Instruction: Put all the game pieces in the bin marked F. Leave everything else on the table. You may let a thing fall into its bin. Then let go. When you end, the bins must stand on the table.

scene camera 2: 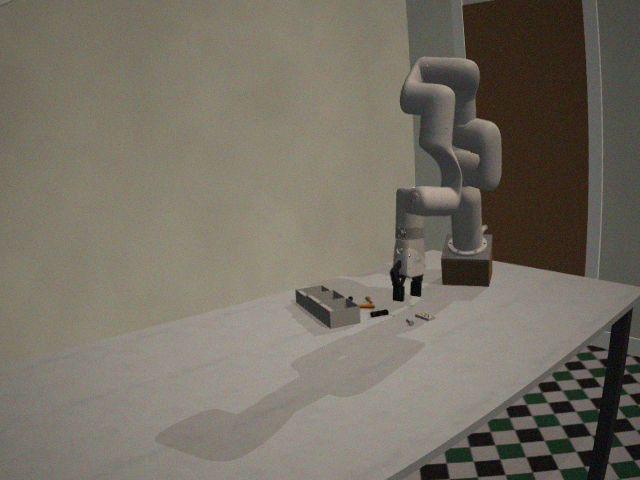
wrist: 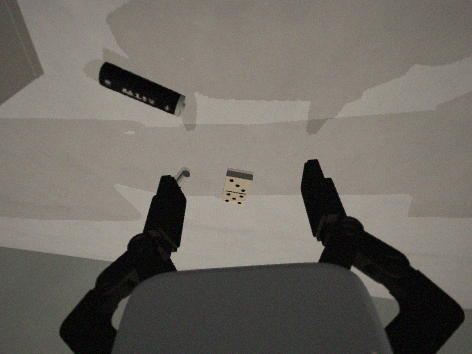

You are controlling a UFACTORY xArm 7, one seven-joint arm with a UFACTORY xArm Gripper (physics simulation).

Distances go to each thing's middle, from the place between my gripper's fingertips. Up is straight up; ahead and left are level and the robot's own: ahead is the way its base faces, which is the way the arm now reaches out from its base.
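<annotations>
Cream domino (wrist: 237, 185): 40 mm below my hand, 70 mm left of it. Grey three-part tray (scene camera 2: 334, 310): 140 mm ahead of my hand, 170 mm right of it, 20 mm below it.
</annotations>
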